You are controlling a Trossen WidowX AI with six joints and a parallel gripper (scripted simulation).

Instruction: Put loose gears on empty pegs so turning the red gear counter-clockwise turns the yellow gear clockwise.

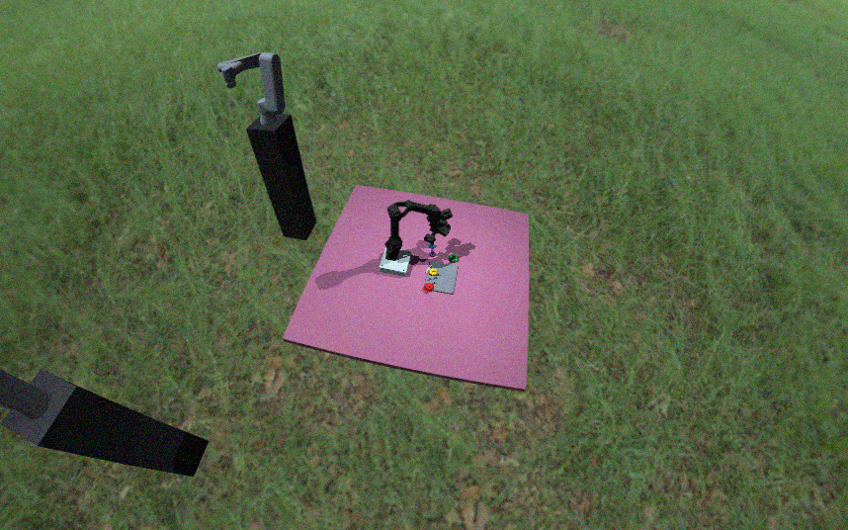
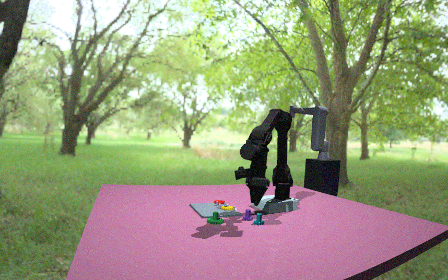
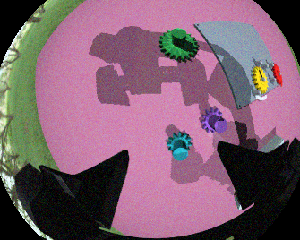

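Right now my gripper tip is 3 cm past the teal gear and 6 cm above it. From my gripper tip the other things lie so: yellow gear (2 cm ahead, 21 cm to the right, 6 cm below); then green gear (12 cm ahead, 7 cm to the right, 6 cm below); then purple gear (1 cm behind, 6 cm to the right, 6 cm below).
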